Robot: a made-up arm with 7 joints.
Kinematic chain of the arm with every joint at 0, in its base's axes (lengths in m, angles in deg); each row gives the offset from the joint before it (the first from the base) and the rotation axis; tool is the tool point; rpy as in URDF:
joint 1: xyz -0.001 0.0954 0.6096 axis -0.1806 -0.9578 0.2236
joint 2: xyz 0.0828 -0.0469 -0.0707 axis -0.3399 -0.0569 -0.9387
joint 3: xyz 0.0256 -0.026 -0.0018 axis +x
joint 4: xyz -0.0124 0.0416 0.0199 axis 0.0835 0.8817 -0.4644
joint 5: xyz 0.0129 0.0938 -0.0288 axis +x
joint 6: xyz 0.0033 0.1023 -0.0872 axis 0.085 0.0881 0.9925
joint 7: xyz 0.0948 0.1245 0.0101 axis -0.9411 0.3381 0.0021
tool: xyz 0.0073 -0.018 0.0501 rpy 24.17 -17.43 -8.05
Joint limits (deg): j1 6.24..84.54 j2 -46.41..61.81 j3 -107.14..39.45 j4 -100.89..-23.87 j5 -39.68..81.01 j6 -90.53..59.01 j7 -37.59..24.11
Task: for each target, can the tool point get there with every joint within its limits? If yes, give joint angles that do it. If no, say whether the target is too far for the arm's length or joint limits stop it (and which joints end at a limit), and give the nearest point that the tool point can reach.
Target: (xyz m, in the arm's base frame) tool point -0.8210 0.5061 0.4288
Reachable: no: too far | nearest point -0.2476 0.2433 0.5831 | short by 0.649 m
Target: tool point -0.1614 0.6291 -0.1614
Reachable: no: too far | nearest point -0.0152 0.2753 0.2443 | short by 0.558 m
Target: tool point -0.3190 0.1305 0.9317
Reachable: no: joint limits stop it (at a limit: joint 2, joint 3, joint 4, joint 7) | nearest point -0.2064 0.1069 0.8182 | short by 0.162 m
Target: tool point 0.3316 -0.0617 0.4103
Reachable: yes | joints 58.13 -19.45 -92.60 -80.41 26.05 28.88 -32.86
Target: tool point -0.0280 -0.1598 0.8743
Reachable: no: joint limits stop it (at a limit: joint 2, joint 3, joint 5, joint 7) | nearest point -0.0194 -0.0943 0.8231 | short by 0.084 m
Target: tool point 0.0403 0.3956 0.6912
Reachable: yes | joints 48.58 5.80 18.30 -51.58 0.01 -10.81 9.63
